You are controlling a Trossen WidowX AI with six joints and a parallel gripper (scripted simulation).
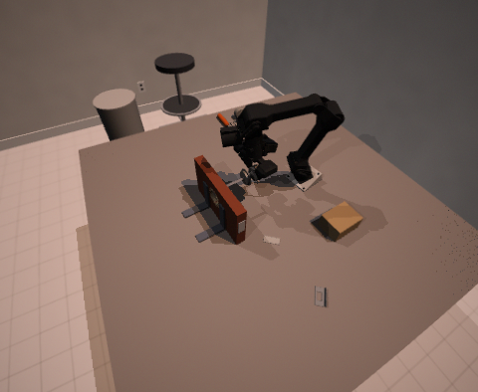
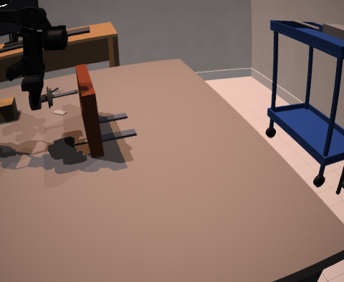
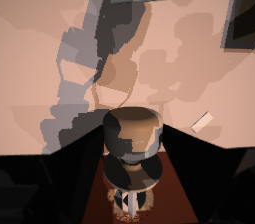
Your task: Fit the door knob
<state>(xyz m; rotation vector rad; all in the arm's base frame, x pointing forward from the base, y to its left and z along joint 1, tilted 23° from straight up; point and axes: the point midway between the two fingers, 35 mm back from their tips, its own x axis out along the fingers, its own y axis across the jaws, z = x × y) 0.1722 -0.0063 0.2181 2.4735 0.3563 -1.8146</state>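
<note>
Right now my hand is 150 mm short of the red-brown wooden door block, 30 mm to the right of it and 70 mm above it. The rest, counted from my hand: cardboard box 250 mm behind, 230 mm to the left, 130 mm below; small white plate 10 mm ahead, 210 mm to the left, 160 mm below; door knob 30 mm ahead, 10 mm to the left, 30 mm below.
</note>
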